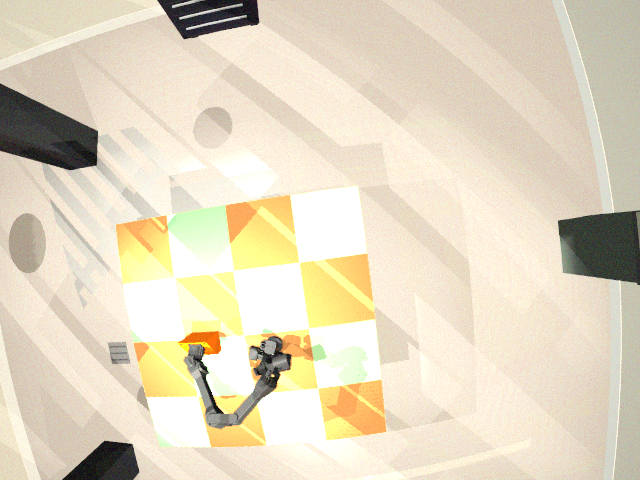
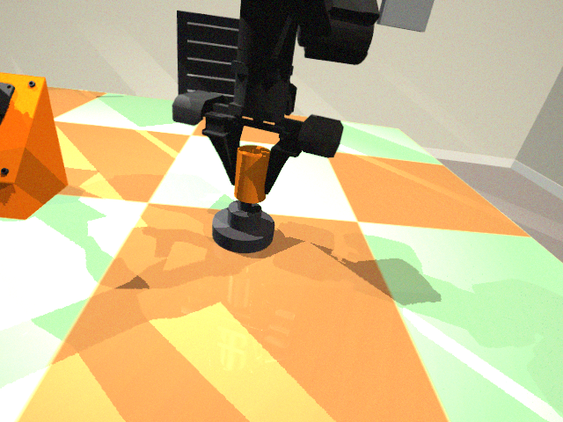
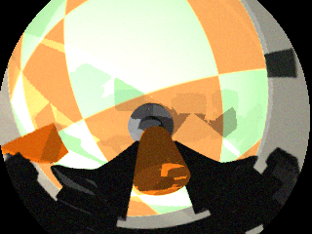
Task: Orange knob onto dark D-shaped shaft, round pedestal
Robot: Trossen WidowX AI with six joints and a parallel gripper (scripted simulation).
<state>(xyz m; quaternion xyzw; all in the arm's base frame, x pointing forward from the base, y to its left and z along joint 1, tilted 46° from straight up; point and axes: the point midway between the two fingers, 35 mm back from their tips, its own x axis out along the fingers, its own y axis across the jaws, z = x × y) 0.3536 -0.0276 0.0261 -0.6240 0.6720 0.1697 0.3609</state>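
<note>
Now: gripper tip 2 cm below the knob. Also, from my gripper tip: pedestal: 4 cm below.
</note>
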